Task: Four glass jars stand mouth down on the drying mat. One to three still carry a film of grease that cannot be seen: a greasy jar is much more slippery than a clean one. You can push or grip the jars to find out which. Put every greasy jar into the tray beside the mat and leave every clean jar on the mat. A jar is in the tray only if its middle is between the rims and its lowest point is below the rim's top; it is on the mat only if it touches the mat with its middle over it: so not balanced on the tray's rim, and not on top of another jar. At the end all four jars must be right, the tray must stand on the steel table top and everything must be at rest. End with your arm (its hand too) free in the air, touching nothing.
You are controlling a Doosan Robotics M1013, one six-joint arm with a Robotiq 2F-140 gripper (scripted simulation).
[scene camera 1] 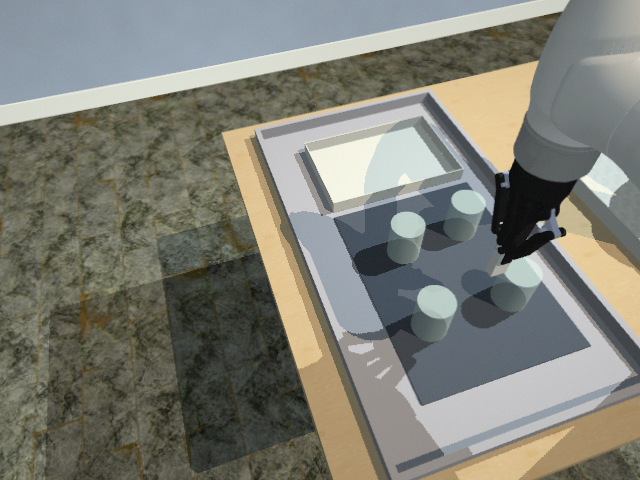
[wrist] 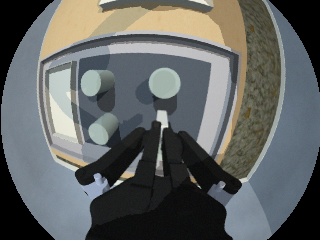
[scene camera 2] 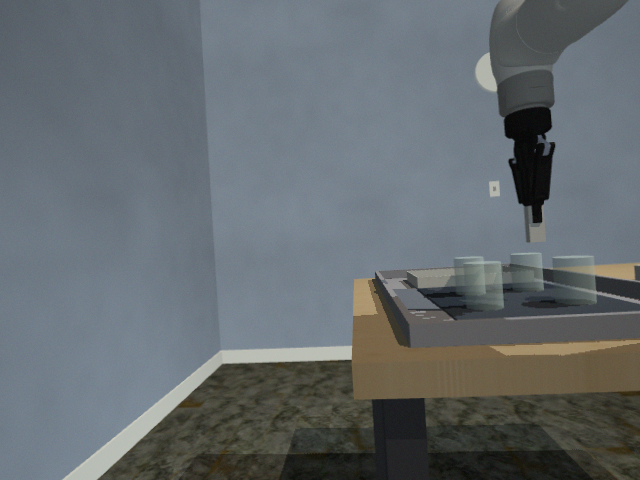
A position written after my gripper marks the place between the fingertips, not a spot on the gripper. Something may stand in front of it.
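Note:
From scene camera 1 I can see my gripper (scene camera 1: 495,270) and a tray (scene camera 1: 368,165). That camera also has a jar (scene camera 1: 512,290), another jar (scene camera 1: 466,207), a further jar (scene camera 1: 407,229) and yet another jar (scene camera 1: 435,307). The wrist view gives me the tray (wrist: 60,81) again, plus my gripper (wrist: 161,117). And in scene camera 2 there's my gripper (scene camera 2: 536,241), along with the tray (scene camera 2: 438,277).

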